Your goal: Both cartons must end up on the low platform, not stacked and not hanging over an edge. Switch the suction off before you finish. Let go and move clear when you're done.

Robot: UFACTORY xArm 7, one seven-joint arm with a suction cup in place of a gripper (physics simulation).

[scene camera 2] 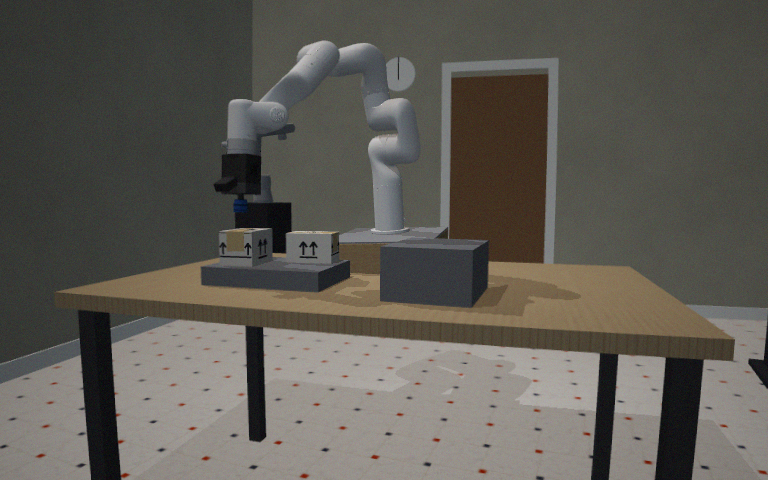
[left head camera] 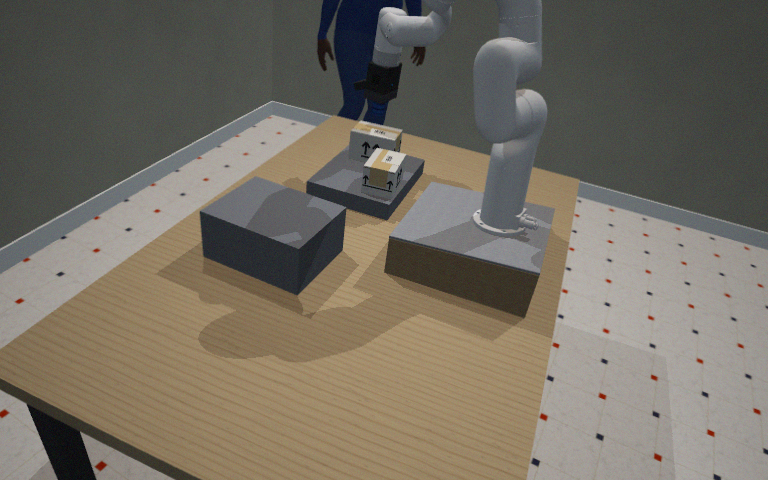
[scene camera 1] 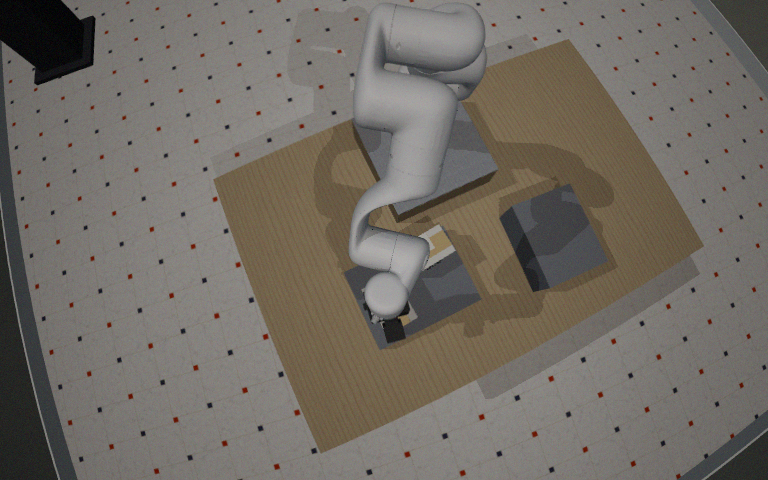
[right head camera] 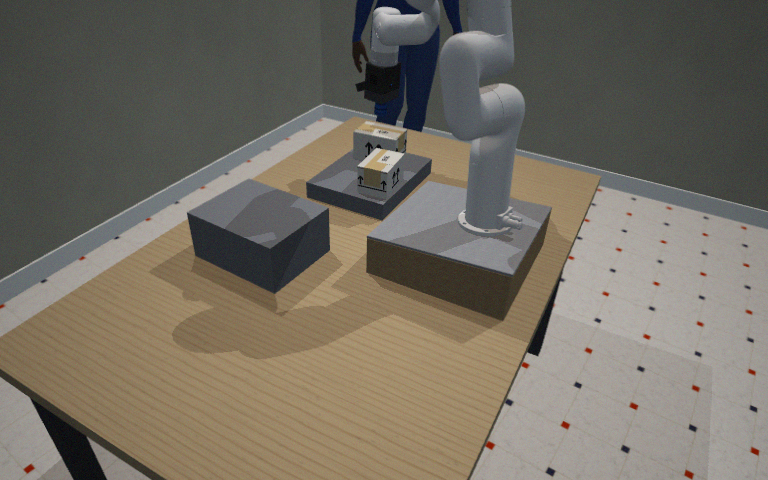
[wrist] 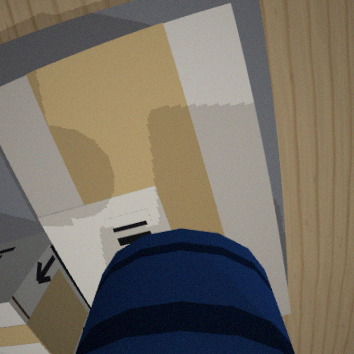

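Seen in the pictures: end effector, tool point: [scene camera 2: 240, 212] [left head camera: 377, 113] [right head camera: 380, 113] [wrist: 183, 296]; arm's base, origin of the base link: [scene camera 2: 389, 231] [left head camera: 499, 223] [right head camera: 485, 222].
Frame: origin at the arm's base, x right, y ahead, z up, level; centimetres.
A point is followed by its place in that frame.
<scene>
A white carton with tan tape [left head camera: 355, 143] {x 15.0, y 50.5, z -0.9 cm} [right head camera: 360, 142] {x 15.1, y 50.0, z -0.2 cm} [scene camera 2: 230, 246] {x 20.2, y 53.7, z -1.1 cm} [wrist: 120, 110] {x 19.7, y 51.4, z 2.8 cm} stands upright on the low grey platform [left head camera: 334, 172] {x 4.2, y 49.9, z -6.1 cm} [right head camera: 334, 173] {x 3.8, y 50.1, z -6.1 cm} [scene camera 1: 447, 302] {x 4.5, y 50.6, z -6.0 cm} [scene camera 2: 260, 276] {x 9.7, y 55.1, z -7.8 cm}, near its far end. The other carton [left head camera: 381, 172] {x 1.0, y 33.3, z 1.0 cm} [right head camera: 378, 174] {x 1.3, y 32.3, z 0.7 cm} [scene camera 1: 440, 244] {x 3.2, y 35.4, z 1.8 cm} [scene camera 2: 311, 247] {x 4.9, y 39.6, z -1.8 cm} stands upright on the same platform at the side toward the robot base; the two are apart. My suction cup [left head camera: 376, 117] {x 21.6, y 48.0, z 7.5 cm} [scene camera 2: 240, 210] hangs above the far carton, with a gap between them. It holds nothing. The cup's blue side [wrist: 185, 280] shows in the wrist view. The arm hides part of both cartons in scene camera 1.
A taller grey block [left head camera: 271, 226] {x -37.1, y 37.4, z 1.1 cm} [right head camera: 257, 226] {x -35.9, y 36.3, z 1.2 cm} [scene camera 1: 557, 237] {x -29.7, y 42.2, z 1.1 cm} [scene camera 2: 430, 271] {x -33.7, y 53.8, z -3.7 cm} stands on the wooden table [left head camera: 339, 396] {x -56.5, y 5.5, z -10.9 cm}. The robot base stands on a grey-topped plinth [left head camera: 436, 215] {x -5.7, y 13.7, z -0.8 cm} beside the platform. A person in blue [left head camera: 353, 56] stands behind the table.
</scene>
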